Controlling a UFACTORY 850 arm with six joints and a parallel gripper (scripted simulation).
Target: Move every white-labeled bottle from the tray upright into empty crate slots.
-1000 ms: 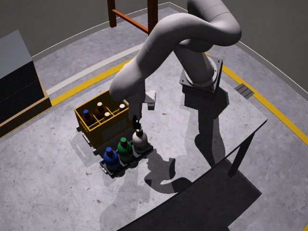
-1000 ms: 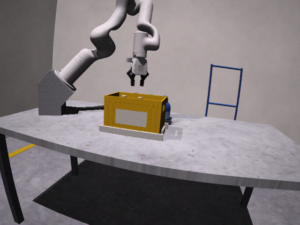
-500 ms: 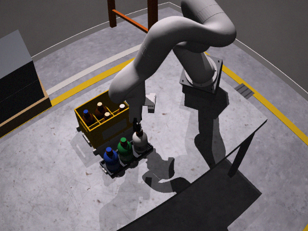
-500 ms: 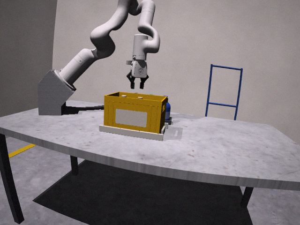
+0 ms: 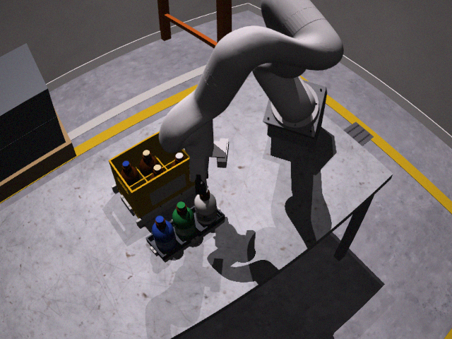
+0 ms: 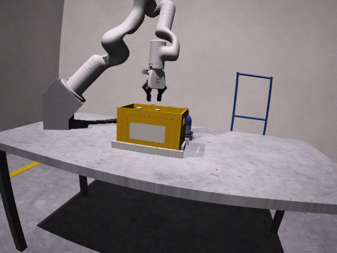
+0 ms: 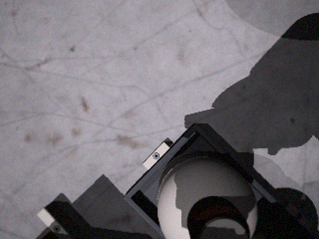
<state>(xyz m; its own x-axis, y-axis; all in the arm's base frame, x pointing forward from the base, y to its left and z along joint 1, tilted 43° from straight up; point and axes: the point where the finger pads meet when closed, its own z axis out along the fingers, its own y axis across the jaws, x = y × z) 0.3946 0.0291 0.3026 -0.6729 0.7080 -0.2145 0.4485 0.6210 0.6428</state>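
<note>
My gripper is now 110 mm above the white-labeled bottle. Round my hand: crate: 200 mm to the right, 110 mm below, 100 mm ahead; green bottle: 110 mm below, 90 mm ahead, 20 mm to the left; blue bottle: 170 mm ahead, 110 mm below, 40 mm to the left.
</note>
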